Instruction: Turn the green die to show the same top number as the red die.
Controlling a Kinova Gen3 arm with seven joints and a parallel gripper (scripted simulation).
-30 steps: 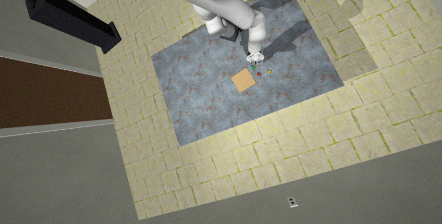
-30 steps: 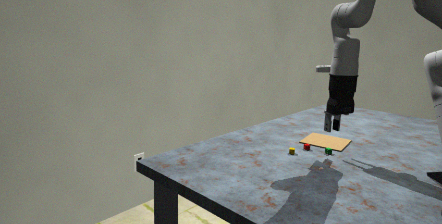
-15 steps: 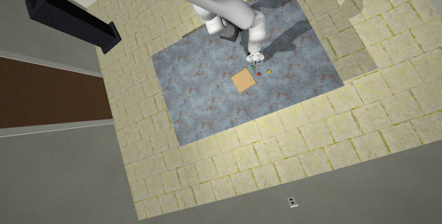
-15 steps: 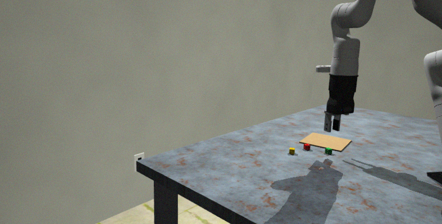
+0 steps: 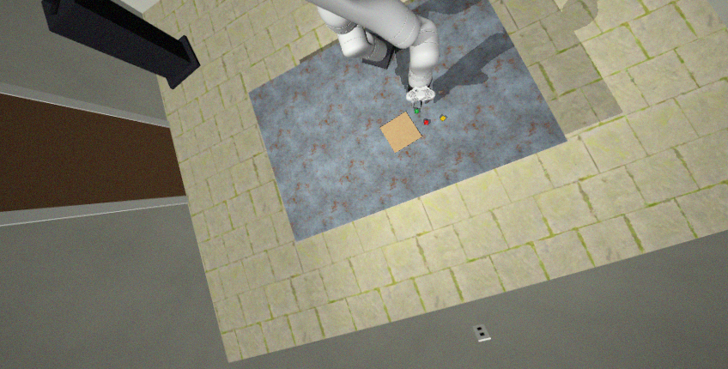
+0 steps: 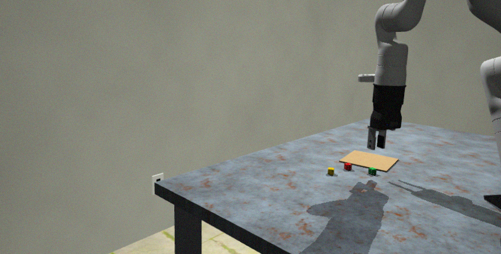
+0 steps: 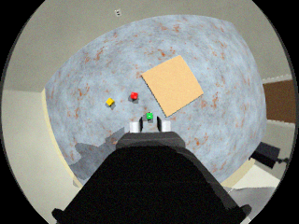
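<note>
The green die lies 9 cm below my hand. The rest, counted from my hand: red die: 7 cm ahead, 9 cm below; tan mat: 4 cm ahead, 11 cm to the right, 9 cm below; yellow die: 10 cm ahead, 7 cm to the left, 9 cm below.
</note>
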